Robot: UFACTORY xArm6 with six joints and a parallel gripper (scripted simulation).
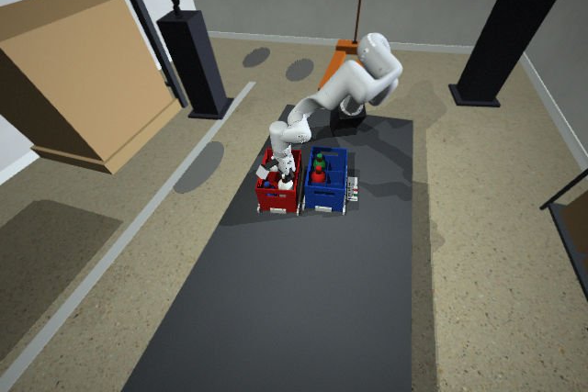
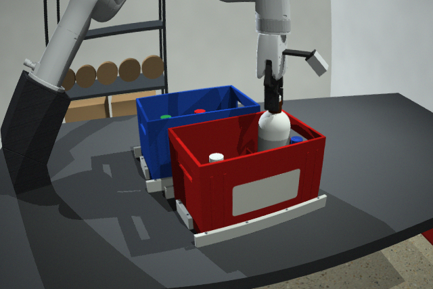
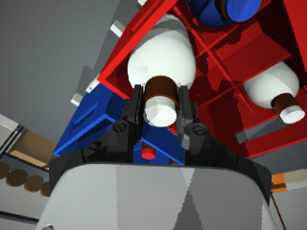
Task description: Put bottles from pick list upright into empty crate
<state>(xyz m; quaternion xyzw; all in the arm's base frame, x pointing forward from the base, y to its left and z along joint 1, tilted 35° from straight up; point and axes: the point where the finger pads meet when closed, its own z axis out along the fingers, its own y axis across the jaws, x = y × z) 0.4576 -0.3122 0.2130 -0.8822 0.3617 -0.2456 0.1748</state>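
Now: hand 70 mm above the white-capped bottle. Round my hand: red-capped bottle (140 mm to the left, 130 mm below, 120 mm behind); blue-capped bottle (130 mm below, 90 mm to the right, 10 mm ahead); red crate (140 mm below, 90 mm behind, 50 mm to the right).
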